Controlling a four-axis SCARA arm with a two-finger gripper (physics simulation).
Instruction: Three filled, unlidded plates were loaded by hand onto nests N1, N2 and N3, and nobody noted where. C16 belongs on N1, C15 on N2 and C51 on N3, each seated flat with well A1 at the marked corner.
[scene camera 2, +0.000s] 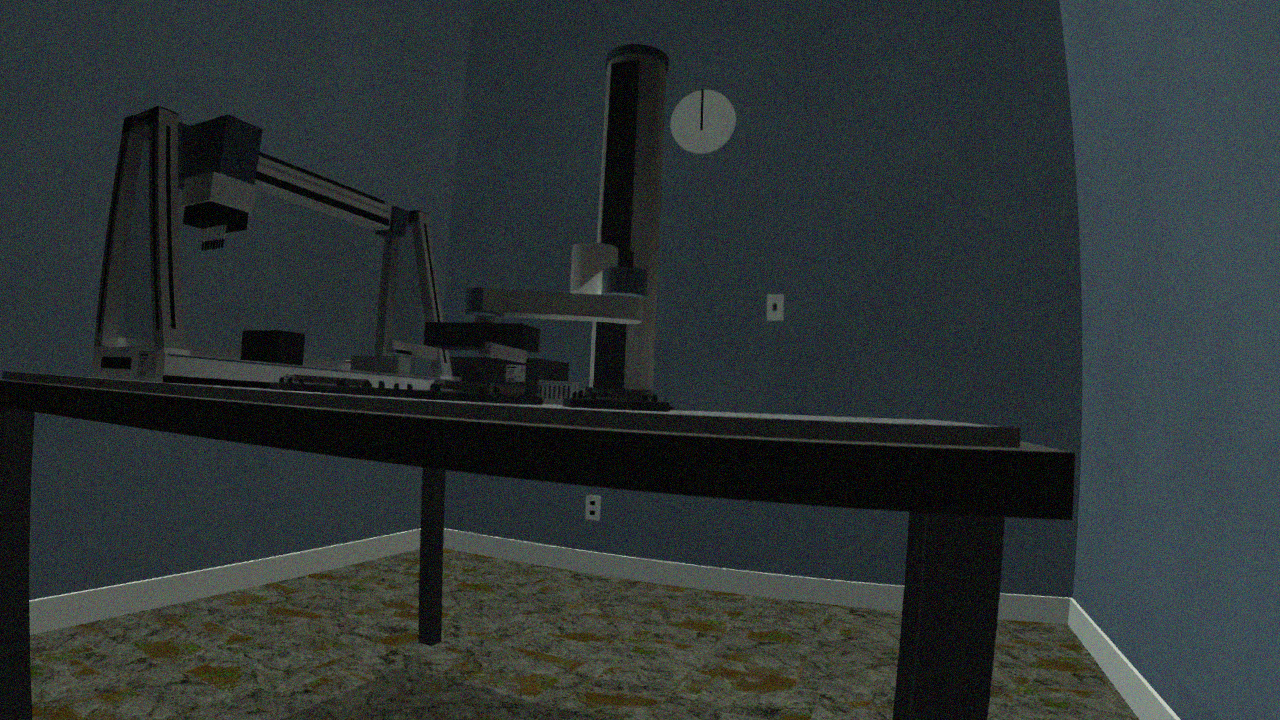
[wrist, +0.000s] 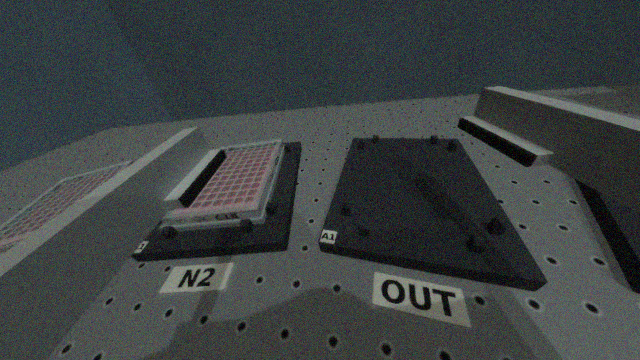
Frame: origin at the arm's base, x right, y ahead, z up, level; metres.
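Seen in the pictures: gripper, fingertip midpoint: (scene camera 2: 436, 347) (wrist: 337, 124).
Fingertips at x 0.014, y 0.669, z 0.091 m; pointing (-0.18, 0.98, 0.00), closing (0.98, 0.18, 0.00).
A point is followed by its place in that frame.
My gripper (wrist: 337, 124) @(y 0.669, x 0.014, z 0.091 m) (scene camera 2: 490, 354) is open with nothing between its fingers, above the deck. In the wrist view its left finger pad covers part of the left edge of a clear plate (wrist: 237, 177) @(y 0.691, x -0.086, z 0.038 m) with pink wells. That plate sits on the dark nest N2 (wrist: 293, 175) @(y 0.712, x -0.039, z 0.024 m); the print on its near side is too blurred to read. Another pink-welled plate (wrist: 65, 197) @(y 0.660, x -0.277, z 0.038 m) shows partly behind the left finger, its nest hidden. A third plate cannot be made out. The well A1 corners of the plates cannot be told.
The dark OUT nest (wrist: 405, 200) @(y 0.676, x 0.062, z 0.025 m) bears no plate and has small corner posts and an A1 tag at its near left corner. A gantry frame (scene camera 2: 165, 232) @(y 0.838, x 0.512, z 0.271 m) stands at the left of the table (scene camera 2: 805, 456) @(y 1.050, x -0.586, z -0.009 m). The arm's column (scene camera 2: 651, 205) @(y 0.030, x -0.069, z 0.488 m) rises behind the nests.
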